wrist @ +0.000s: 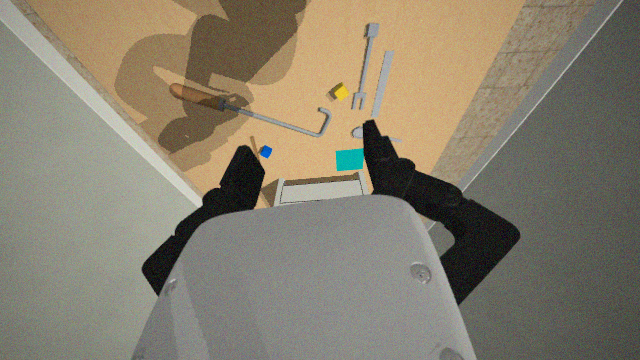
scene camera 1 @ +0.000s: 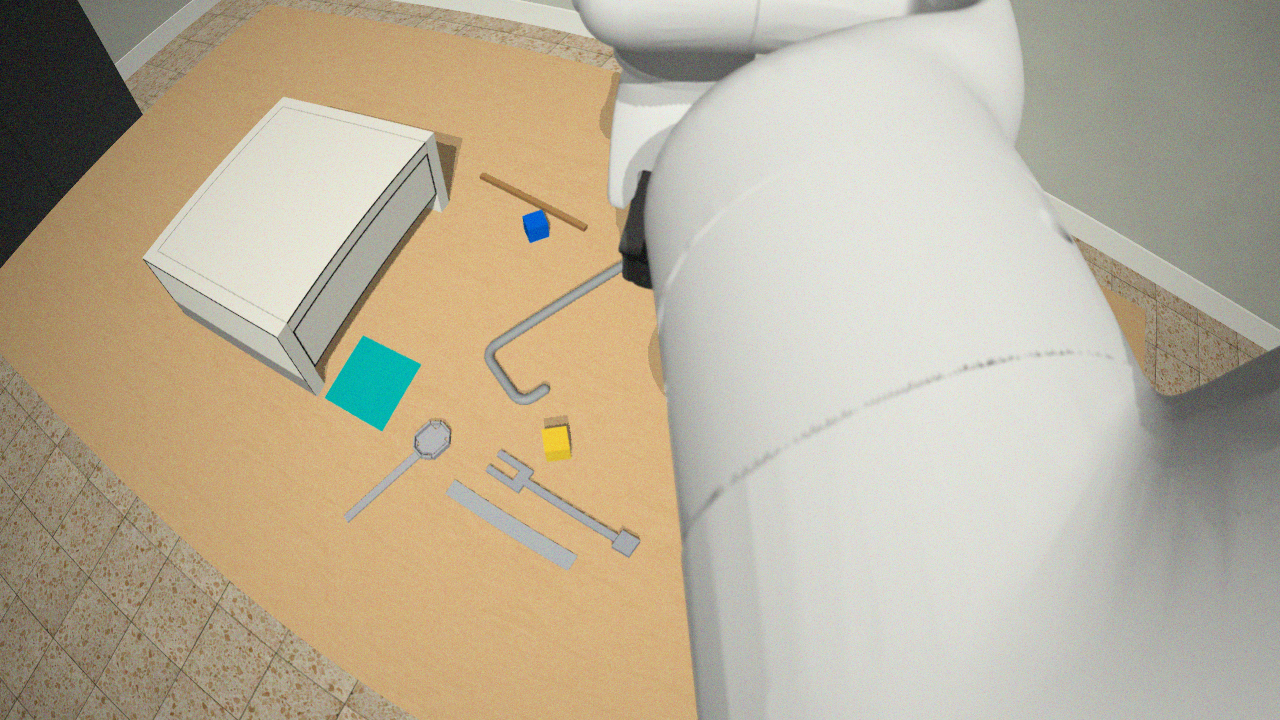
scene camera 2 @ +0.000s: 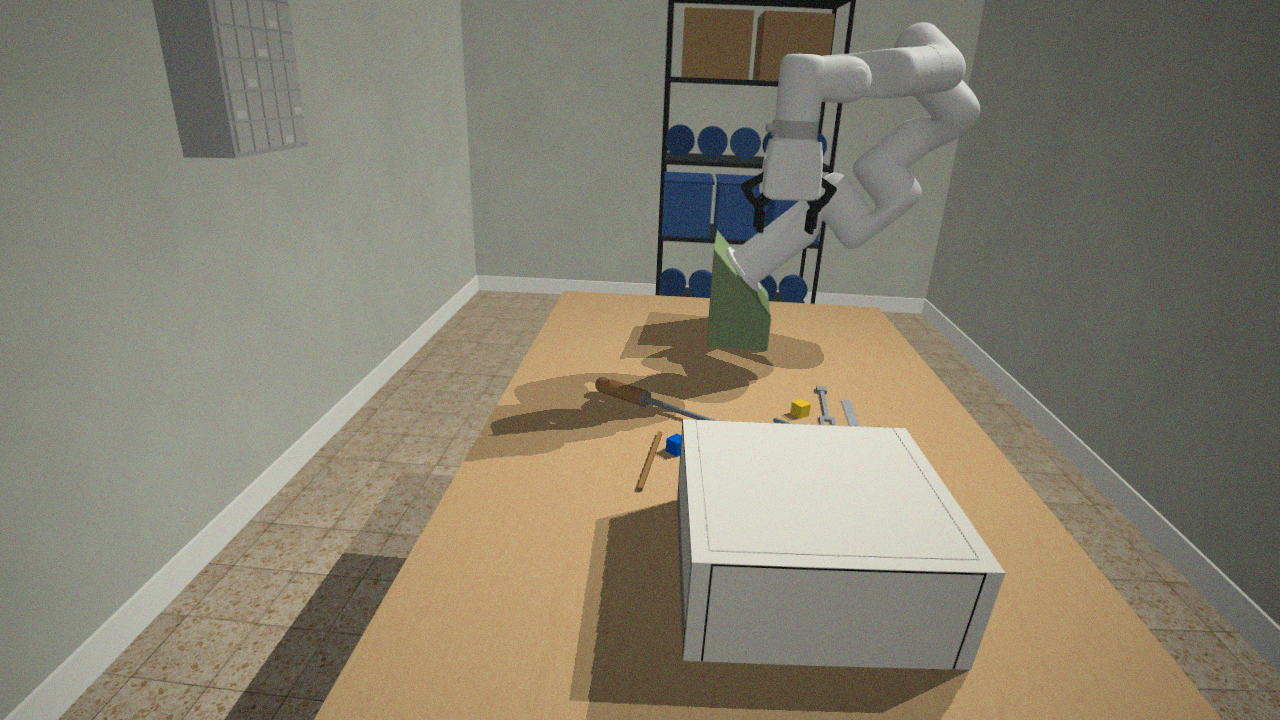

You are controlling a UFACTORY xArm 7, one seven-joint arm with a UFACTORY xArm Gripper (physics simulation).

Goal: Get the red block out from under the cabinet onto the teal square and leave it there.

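Frame: origin at the arm's base, x ahead, y left, z up, level; metres.
Where they show: gripper, fingertip midpoint: [wrist: 307, 148] [scene camera 2: 783, 232]; arm's base, origin of the base link: [scene camera 2: 741, 270].
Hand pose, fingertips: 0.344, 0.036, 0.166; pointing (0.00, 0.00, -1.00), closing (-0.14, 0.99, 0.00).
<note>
Each offset is from my fingertips to the top centre of the thing, as dx, dy, dz. "spot": to the spot under its first point.
The red block does not show in any view. The white cabinet {+0.515, -0.005, -0.191} [scene camera 1: 290, 205] [scene camera 2: 823, 492] [wrist: 322, 192] stands on the table; the space beneath it is hidden. The teal square {spot: +0.305, +0.095, -0.326} [scene camera 1: 372, 383] [wrist: 349, 160] lies flat near one front corner of the cabinet, with no block on it. A long hooked rod with a wooden handle [scene camera 1: 554, 308] [scene camera 2: 622, 391] [wrist: 197, 97] lies on the table, its hook apart from the cabinet. My gripper [scene camera 2: 785, 229] [wrist: 307, 148] is open and empty, high above the table; in scene camera 1 the arm hides most of it.
A blue block {+0.240, -0.172, -0.301} [scene camera 1: 536, 226] [scene camera 2: 674, 445] lies by a wooden stick {+0.274, -0.213, -0.319} [scene camera 1: 533, 201] [scene camera 2: 648, 461]. A yellow block {+0.078, +0.058, -0.301} [scene camera 1: 556, 443] [scene camera 2: 800, 409], a forked tool {+0.045, +0.111, -0.318} [scene camera 1: 572, 510], a flat bar {+0.081, +0.156, -0.325} [scene camera 1: 512, 524] and a round-headed tool {spot: +0.201, +0.115, -0.325} [scene camera 1: 432, 439] lie farther along. A green wedge [scene camera 2: 738, 313] stands by the arm's base.
</note>
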